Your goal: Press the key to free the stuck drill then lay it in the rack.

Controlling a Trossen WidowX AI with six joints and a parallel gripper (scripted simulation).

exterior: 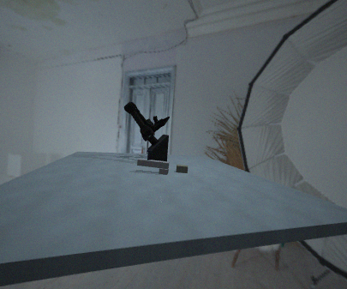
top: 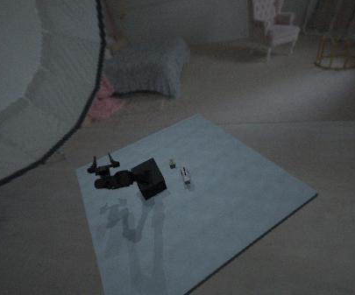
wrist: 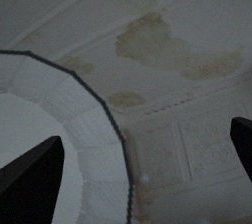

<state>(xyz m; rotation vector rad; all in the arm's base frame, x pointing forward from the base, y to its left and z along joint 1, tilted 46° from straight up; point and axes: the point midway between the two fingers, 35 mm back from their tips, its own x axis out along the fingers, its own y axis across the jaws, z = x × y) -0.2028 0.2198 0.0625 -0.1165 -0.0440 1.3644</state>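
Right now the drill is 460 mm ahead of my gripper tip, 150 mm to the right of it and 330 mm below it. From my gripper tip the other things lie so: grey sleeve (460 mm ahead, 170 mm to the right, 340 mm below).
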